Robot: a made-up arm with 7 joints.
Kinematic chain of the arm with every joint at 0, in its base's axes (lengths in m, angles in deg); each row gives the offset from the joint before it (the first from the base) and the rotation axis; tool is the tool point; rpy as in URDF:
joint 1: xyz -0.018 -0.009 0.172 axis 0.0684 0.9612 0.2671
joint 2: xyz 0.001 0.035 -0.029 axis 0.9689 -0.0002 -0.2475
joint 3: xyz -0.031 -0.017 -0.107 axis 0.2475 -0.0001 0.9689
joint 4: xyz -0.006 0.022 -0.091 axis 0.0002 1 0
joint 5: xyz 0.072 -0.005 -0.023 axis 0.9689 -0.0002 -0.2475
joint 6: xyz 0.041 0.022 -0.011 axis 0.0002 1 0
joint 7: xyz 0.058 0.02 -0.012 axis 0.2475 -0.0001 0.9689
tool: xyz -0.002 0.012 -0.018 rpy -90 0 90
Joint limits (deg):
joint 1: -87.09..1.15
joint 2: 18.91..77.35
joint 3: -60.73..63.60
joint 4: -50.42..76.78
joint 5: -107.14..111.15
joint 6: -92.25..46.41
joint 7: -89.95..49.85
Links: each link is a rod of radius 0.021 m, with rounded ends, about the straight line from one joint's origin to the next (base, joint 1, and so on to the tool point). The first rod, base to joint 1, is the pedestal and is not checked.
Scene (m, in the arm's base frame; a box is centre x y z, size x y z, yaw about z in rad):
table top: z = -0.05
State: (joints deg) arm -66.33 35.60 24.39 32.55 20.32 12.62 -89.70
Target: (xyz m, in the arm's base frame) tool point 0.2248 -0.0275 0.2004
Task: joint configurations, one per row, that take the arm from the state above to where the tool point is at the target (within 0.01 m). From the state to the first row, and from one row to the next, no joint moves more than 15 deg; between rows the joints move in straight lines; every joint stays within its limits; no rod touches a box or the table.
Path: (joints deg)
1: -64.34 31.43 14.15 18.97 24.16 5.54 -89.76
2: -62.35 27.26 3.91 5.39 28.00 -1.55 -89.83
3: -60.37 23.08 -6.34 -8.19 31.83 -8.63 -89.89
4: -58.38 18.91 -16.58 -21.77 35.67 -15.72 -89.95

